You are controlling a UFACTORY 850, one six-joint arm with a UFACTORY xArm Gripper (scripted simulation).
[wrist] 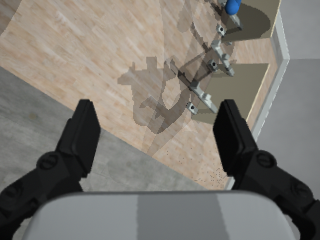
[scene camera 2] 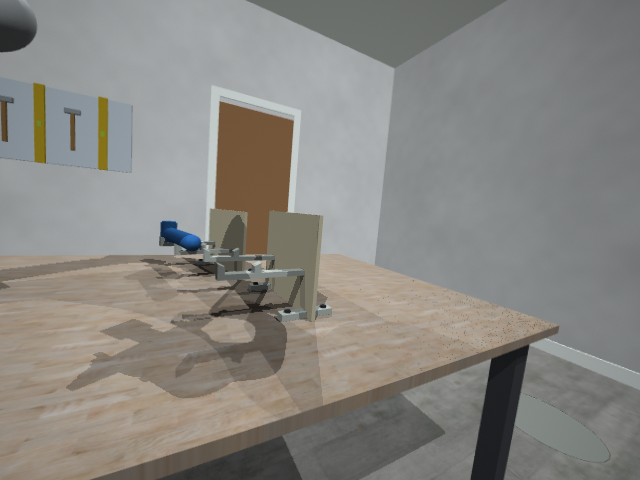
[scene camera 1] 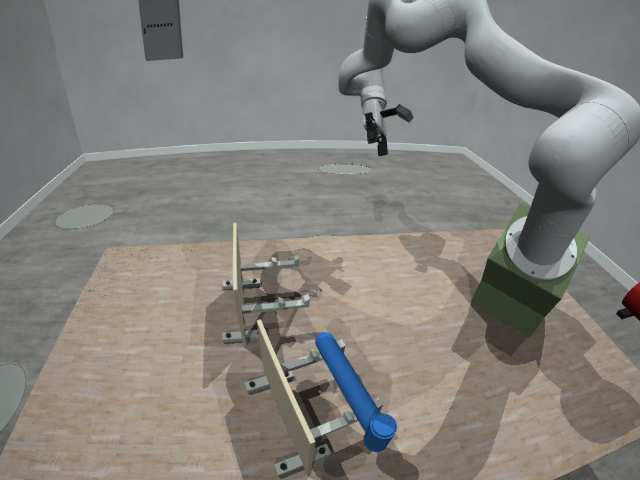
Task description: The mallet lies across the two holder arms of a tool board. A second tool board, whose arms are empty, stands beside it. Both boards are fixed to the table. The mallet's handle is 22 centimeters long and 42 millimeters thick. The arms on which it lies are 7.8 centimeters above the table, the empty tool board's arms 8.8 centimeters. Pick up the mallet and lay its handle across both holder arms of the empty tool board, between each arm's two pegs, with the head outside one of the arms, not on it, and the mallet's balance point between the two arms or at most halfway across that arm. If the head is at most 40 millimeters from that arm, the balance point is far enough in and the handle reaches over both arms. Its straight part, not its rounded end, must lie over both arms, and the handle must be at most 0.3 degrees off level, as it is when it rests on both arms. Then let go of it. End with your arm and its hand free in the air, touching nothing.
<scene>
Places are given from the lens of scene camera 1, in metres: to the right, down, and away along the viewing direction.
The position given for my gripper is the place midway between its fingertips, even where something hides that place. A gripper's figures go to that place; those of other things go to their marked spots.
my gripper (scene camera 1: 378,149): 0.18, -0.28, 0.96
blue mallet (scene camera 1: 380,428): 0.10, 0.31, 0.47
tool board (scene camera 1: 237,284): -0.17, 0.09, 0.67
tool board (scene camera 1: 276,378): -0.08, 0.25, 0.54
</scene>
